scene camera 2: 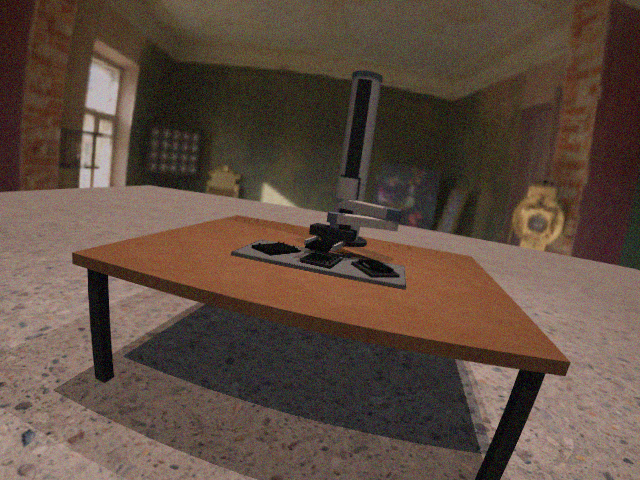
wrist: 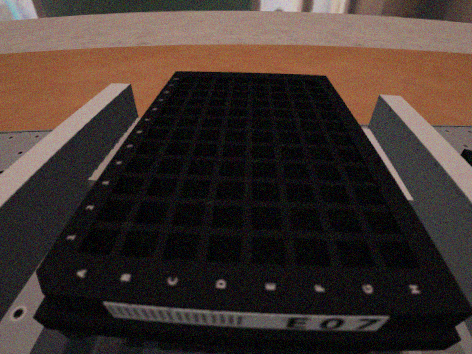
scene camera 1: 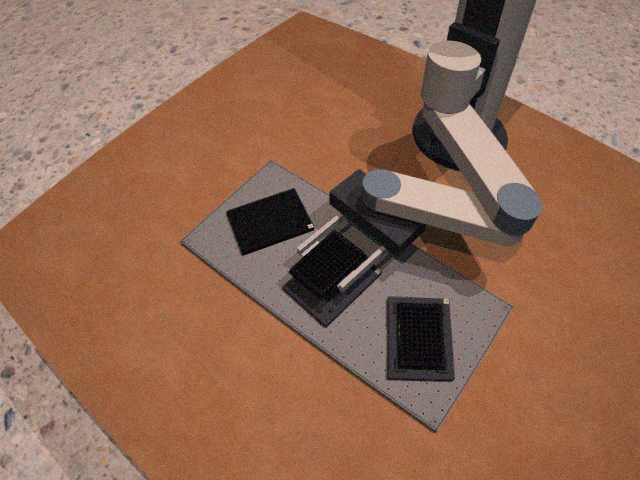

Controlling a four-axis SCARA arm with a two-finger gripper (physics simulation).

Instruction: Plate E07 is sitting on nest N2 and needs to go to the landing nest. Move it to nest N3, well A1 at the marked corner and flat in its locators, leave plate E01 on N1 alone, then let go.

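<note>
Plate E07 is a black well plate. My gripper is shut on its two long sides and holds it level above the middle nest, taken as N3, with a gap below. In the wrist view, row letters and the E07 label face the camera, and A1 is at the near left. That corner is on the side of the nest's white corner mark. Plate E01 sits on the right nest, N1; its label is unreadable. The left nest, N2, holds no plate.
All three nests stand on a grey perforated board on a brown table. The arm's column rises behind the board. The forearm reaches over the board's rear edge.
</note>
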